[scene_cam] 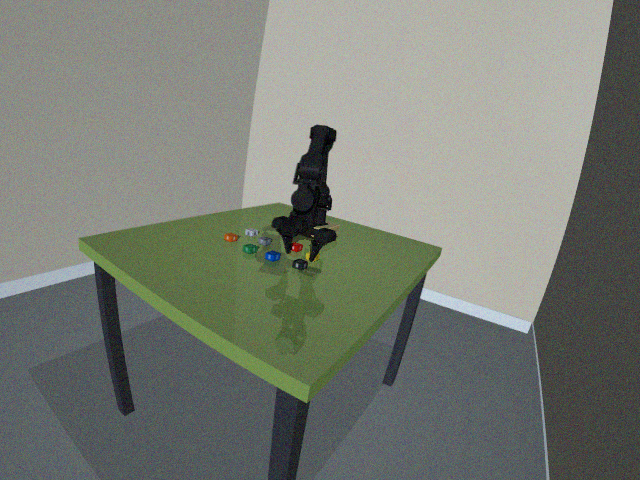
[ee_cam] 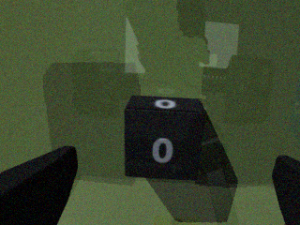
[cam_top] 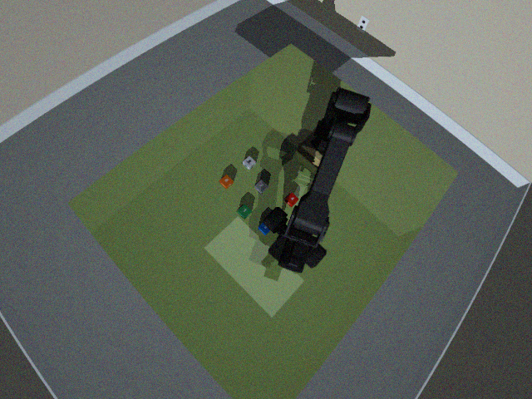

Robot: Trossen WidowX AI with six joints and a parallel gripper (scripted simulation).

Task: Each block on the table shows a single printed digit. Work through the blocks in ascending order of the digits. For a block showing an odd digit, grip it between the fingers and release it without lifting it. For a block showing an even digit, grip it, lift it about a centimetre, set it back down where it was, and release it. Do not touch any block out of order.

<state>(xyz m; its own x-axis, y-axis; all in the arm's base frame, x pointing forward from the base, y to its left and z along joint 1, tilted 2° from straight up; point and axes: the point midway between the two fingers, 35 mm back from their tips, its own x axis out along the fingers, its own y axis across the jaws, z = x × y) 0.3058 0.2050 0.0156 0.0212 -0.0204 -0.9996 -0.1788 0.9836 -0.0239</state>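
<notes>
Now: gripper tip 2 cm above the black block and 1 cm to the right of it. Round my gripper tip: red block: 11 cm to the right, 10 cm behind, 2 cm below; yellow block: 9 cm behind, 2 cm to the right, 2 cm below; blue block: 8 cm to the right, 3 cm ahead, 2 cm below.
</notes>
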